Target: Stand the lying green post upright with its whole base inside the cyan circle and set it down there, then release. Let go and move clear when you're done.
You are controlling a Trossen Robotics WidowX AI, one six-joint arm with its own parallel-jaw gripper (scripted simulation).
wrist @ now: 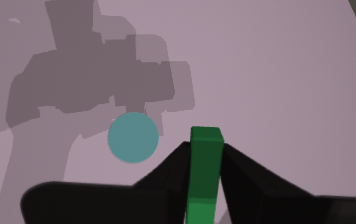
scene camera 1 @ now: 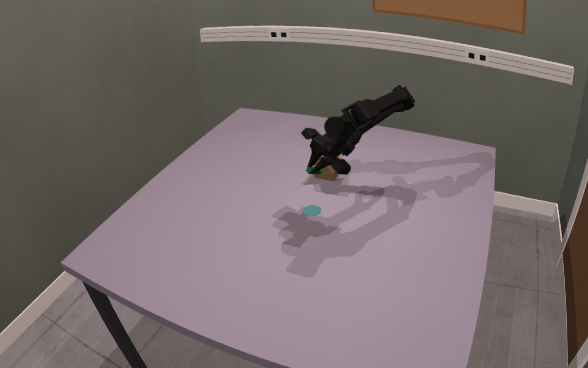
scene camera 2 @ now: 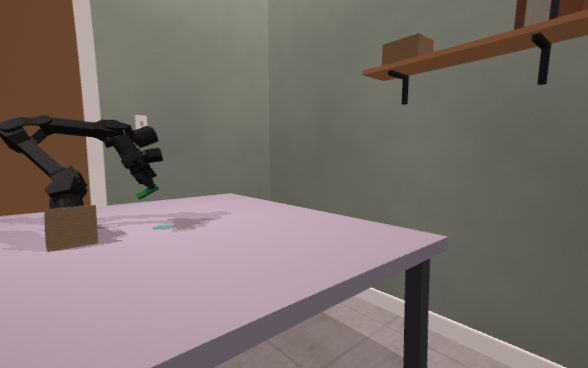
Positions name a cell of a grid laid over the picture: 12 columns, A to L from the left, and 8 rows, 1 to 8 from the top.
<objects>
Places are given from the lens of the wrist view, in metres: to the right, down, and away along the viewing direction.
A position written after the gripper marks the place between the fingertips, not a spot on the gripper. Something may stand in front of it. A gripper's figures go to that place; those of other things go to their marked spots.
gripper (wrist: G6): 0.01, 0.02, 0.11
cyan circle (wrist: E5): -0.05, 0.03, 0.22
</objects>
